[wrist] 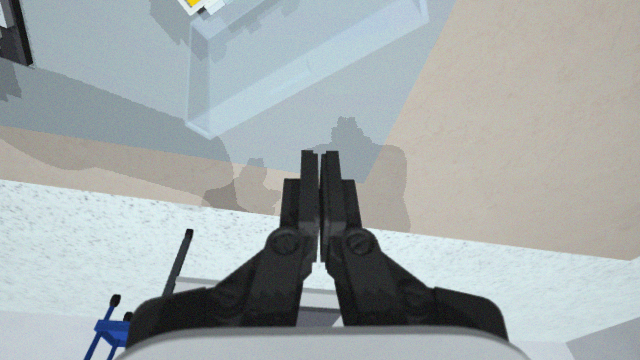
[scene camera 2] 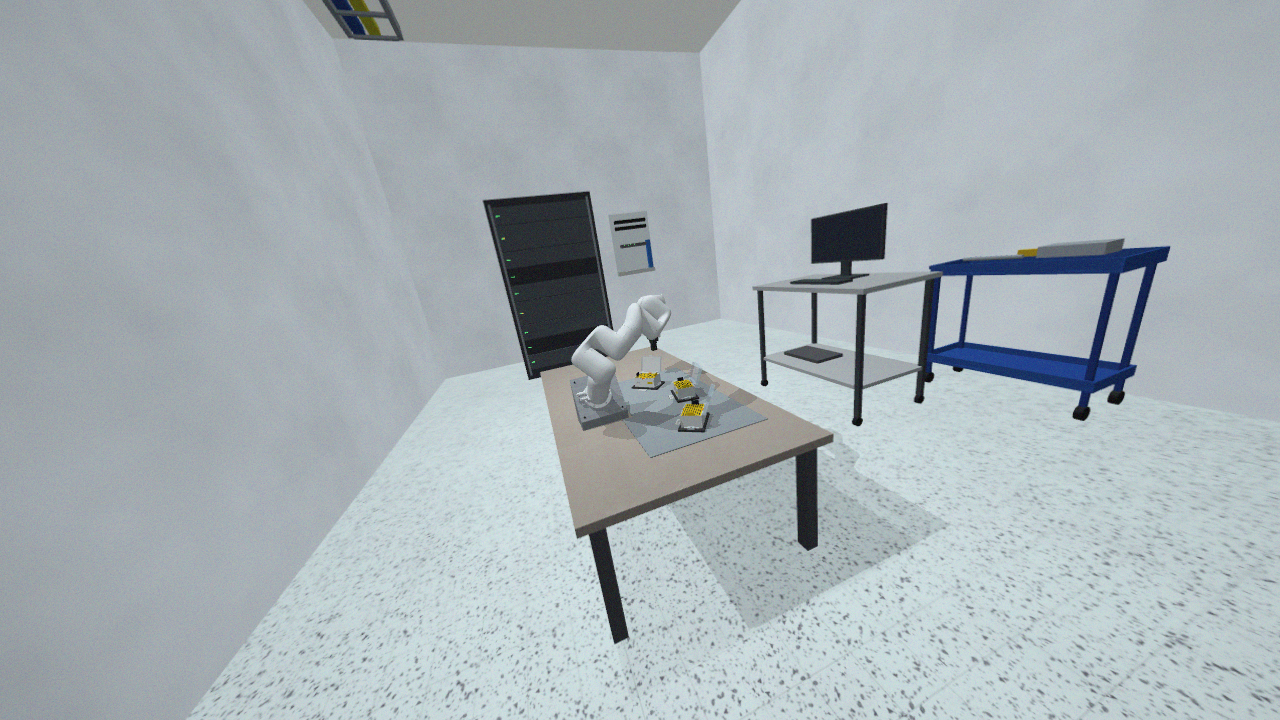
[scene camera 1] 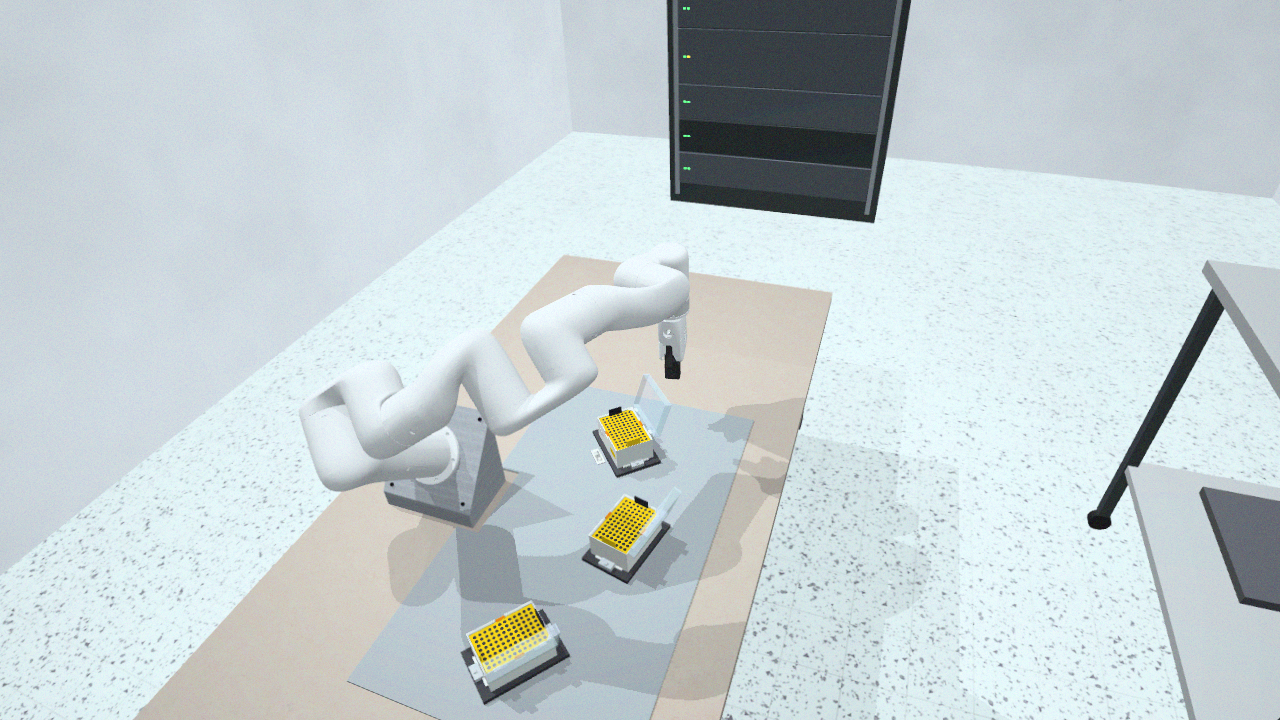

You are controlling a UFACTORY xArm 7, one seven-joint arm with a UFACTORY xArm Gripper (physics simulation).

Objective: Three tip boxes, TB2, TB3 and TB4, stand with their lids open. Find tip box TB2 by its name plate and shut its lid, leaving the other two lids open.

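Places are measured from the arm's base along level axes (x up, y back, z right), in millimetres.
Where they show: gripper, between the fingertips: [wrist: 318, 173] [scene camera 2: 654, 350] [scene camera 1: 672, 376]; arm's base, origin of its link: [scene camera 2: 597, 395] [scene camera 1: 433, 453].
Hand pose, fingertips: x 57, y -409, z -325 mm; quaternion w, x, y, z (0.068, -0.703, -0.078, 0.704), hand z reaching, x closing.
Observation:
Things, the pixels of their top centre, and the offset from my fingertips. "*": a spot on its surface instead. Level surfaces: height alone.
- far box, centre of its top: [scene camera 1: 623, 423] [scene camera 2: 646, 372] dz +74, dx -96, dy +90 mm
- middle box, centre of its top: [scene camera 1: 620, 518] [scene camera 2: 680, 383] dz +320, dx -104, dy -1 mm
- far box's clear lid, centre of its top: [wrist: 272, 58] [scene camera 1: 650, 387] [scene camera 2: 649, 355] dz +29, dx -17, dy +41 mm
- middle box's lid, a spot on its surface: [scene camera 1: 667, 508] * dz +328, dx -29, dy -101 mm
- grey mat, height of its surface: dx -170 mm
- tan table, height of its surface: dx -174 mm
- middle box's dark base, a spot on its surface: [wrist: 24, 40] * dz +252, dx -166, dy -56 mm
Three white tip boxes with yellow racks stand on the grey mat, on dark bases: a far box [scene camera 1: 624, 429] [scene camera 2: 647, 379] [wrist: 192, 3], a middle box [scene camera 1: 624, 525] [scene camera 2: 683, 388] and a near box [scene camera 1: 512, 637] [scene camera 2: 692, 415]. The far box's clear lid [scene camera 1: 652, 402] [scene camera 2: 650, 364] [wrist: 310, 65] stands open. The middle box's lid [scene camera 1: 667, 508] is also open; the near box's clear lid is faint, its exact tilt hard to tell. The name plates are unreadable. My gripper [scene camera 1: 672, 375] [scene camera 2: 653, 347] [wrist: 318, 173] is shut and empty, above and beyond the far lid's outer side.
The grey mat [scene camera 1: 617, 644] [scene camera 2: 648, 443] lies on the tan table [scene camera 1: 769, 322] [scene camera 2: 617, 488]. The middle box's dark base [wrist: 24, 40] shows at the wrist view's upper left. A dark server rack [scene camera 1: 671, 179] [scene camera 2: 505, 268] stands beyond the table.

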